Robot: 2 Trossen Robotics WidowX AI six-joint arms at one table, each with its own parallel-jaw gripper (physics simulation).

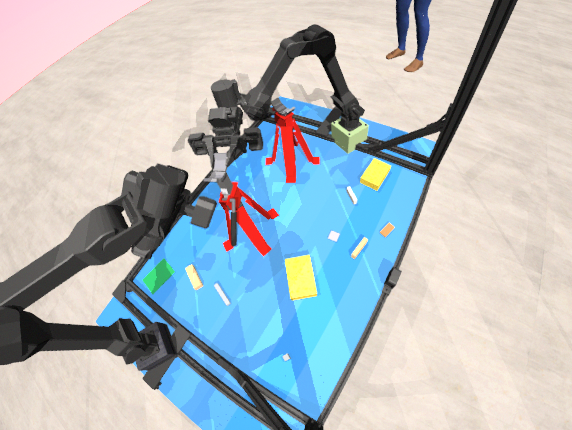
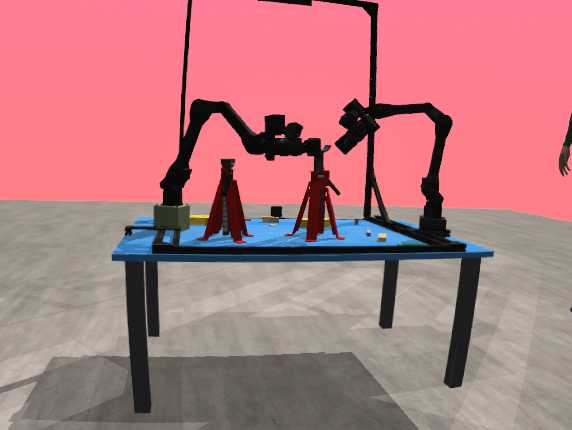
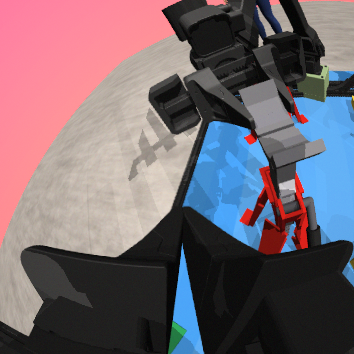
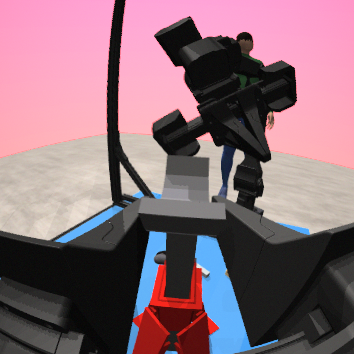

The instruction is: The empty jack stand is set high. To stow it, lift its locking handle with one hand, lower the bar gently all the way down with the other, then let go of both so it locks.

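The red jack stand [image 1: 250, 222] [image 2: 318, 205] [image 3: 277, 228] [image 4: 175, 316] stands near the table's left edge with its grey bar raised. Its grey saddle [image 1: 218, 168] [image 2: 325, 148] [image 3: 291, 147] [image 4: 182, 211] sits on top of the bar. My right gripper [image 1: 220, 164] [image 2: 320, 149] [image 4: 180, 203] is shut on the saddle from the side. The dark locking handle [image 1: 234, 222] [image 2: 335, 188] [image 3: 310, 218] [image 4: 159, 258] hangs at the stand's side. My left gripper [image 2: 339, 149] [image 3: 181, 213] [image 4: 267, 158] is shut and empty. It hovers beside the saddle, above the handle and apart from it.
A second red jack stand [image 1: 288, 141] [image 2: 226, 205] stands at the back near the right arm's olive base [image 1: 349, 134]. Two yellow sponges [image 1: 300, 276] [image 1: 376, 173], a green block [image 1: 158, 276] and several small blocks lie on the blue table. A black frame post [image 1: 468, 85] rises at the right. A person [image 1: 410, 30] stands beyond.
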